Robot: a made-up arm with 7 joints. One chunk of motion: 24 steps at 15 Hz.
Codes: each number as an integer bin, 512 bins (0 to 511) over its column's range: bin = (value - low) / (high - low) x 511, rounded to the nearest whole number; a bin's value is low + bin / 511 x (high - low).
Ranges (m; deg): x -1.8..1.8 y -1.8..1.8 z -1.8..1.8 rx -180..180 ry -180..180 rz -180..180
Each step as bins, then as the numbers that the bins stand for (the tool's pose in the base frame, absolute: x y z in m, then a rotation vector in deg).
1 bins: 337 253 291 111 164 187
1 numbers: 0.5742 -0.0176 0.2501 -101.80 -64.46 -48.26
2 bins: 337 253 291 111 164 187
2 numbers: 0.5742 -0.0176 0.2501 -101.80 -64.46 -48.26
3 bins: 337 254 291 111 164 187
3 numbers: 0.5742 -0.0106 0.2501 -101.80 -64.46 -48.26
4 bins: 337 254 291 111 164 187
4 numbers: 0.5742 -0.0106 0.2501 -101.80 -64.46 -48.26
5 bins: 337 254 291 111 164 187
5 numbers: 0.5742 -0.0106 0.2501 -101.80 -64.46 -48.26
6 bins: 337 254 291 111 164 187
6 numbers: 0.5742 -0.0106 0.2501 -101.80 -64.46 -48.26
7 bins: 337 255 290 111 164 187
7 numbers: 0.5742 -0.0035 0.2431 -101.80 -64.46 -48.26
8 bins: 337 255 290 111 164 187
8 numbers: 0.5742 -0.0035 0.2431 -101.80 -64.46 -48.26
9 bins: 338 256 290 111 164 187
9 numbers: 0.5812 0.0035 0.2431 -101.80 -64.46 -48.26
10 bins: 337 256 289 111 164 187
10 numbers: 0.5742 0.0035 0.2360 -101.80 -64.46 -48.26
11 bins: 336 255 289 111 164 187
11 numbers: 0.5671 -0.0035 0.2360 -101.80 -64.46 -48.26
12 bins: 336 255 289 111 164 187
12 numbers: 0.5671 -0.0035 0.2360 -101.80 -64.46 -48.26
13 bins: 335 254 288 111 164 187
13 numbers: 0.5601 -0.0106 0.2290 -101.80 -64.46 -48.26
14 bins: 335 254 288 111 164 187
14 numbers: 0.5601 -0.0106 0.2290 -101.80 -64.46 -48.26
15 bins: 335 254 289 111 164 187
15 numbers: 0.5601 -0.0106 0.2360 -101.80 -64.46 -48.26
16 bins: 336 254 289 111 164 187
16 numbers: 0.5671 -0.0106 0.2360 -101.80 -64.46 -48.26
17 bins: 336 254 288 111 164 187
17 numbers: 0.5671 -0.0106 0.2290 -101.80 -64.46 -48.26
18 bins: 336 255 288 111 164 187
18 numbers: 0.5671 -0.0035 0.2290 -101.80 -64.46 -48.26
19 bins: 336 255 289 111 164 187
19 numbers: 0.5671 -0.0035 0.2360 -101.80 -64.46 -48.26
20 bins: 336 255 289 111 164 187
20 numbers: 0.5671 -0.0035 0.2360 -101.80 -64.46 -48.26
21 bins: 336 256 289 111 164 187
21 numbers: 0.5671 0.0035 0.2360 -101.80 -64.46 -48.26
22 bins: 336 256 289 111 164 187
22 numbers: 0.5671 0.0035 0.2360 -101.80 -64.46 -48.26
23 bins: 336 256 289 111 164 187
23 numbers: 0.5671 0.0035 0.2360 -101.80 -64.46 -48.26
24 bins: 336 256 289 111 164 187
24 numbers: 0.5671 0.0035 0.2360 -101.80 -64.46 -48.26
